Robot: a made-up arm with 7 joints. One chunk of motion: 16 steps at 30 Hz.
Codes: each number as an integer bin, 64 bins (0 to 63) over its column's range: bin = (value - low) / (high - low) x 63, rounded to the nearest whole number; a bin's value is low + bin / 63 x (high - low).
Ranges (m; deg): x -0.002..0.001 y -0.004..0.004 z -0.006..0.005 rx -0.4..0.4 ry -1..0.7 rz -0.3..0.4
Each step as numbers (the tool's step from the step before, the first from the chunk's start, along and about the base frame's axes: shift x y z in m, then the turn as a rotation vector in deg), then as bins.
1 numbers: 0.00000 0.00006 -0.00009 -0.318 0.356 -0.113
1 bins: 42 32 34 6 50 17
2 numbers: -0.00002 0.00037 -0.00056 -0.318 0.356 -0.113
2 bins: 42 34 31 6 50 17
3 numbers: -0.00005 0.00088 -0.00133 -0.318 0.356 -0.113
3 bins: 41 38 27 6 50 17
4 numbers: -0.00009 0.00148 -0.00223 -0.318 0.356 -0.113
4 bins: 40 43 22 6 50 17
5 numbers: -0.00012 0.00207 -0.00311 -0.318 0.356 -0.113
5 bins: 39 48 17 6 50 17
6 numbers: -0.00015 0.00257 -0.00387 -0.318 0.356 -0.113
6 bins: 39 52 12 6 50 17
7 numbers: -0.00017 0.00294 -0.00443 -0.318 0.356 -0.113
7 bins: 38 55 9 6 50 17
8 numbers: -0.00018 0.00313 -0.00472 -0.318 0.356 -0.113
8 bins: 38 56 7 6 50 17
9 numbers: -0.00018 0.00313 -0.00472 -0.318 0.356 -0.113
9 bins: 38 56 7 6 50 17
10 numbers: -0.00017 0.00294 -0.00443 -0.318 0.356 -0.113
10 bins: 38 55 9 6 50 17
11 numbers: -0.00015 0.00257 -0.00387 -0.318 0.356 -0.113
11 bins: 39 52 12 6 50 17
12 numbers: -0.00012 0.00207 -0.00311 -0.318 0.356 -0.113
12 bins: 39 48 17 6 50 17
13 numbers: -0.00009 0.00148 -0.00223 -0.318 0.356 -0.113
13 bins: 40 43 22 6 50 17
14 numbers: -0.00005 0.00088 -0.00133 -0.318 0.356 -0.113
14 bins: 41 38 27 6 50 17
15 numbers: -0.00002 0.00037 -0.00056 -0.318 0.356 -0.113
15 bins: 42 34 31 6 50 17
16 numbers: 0.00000 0.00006 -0.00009 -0.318 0.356 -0.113
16 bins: 42 32 34 6 50 17
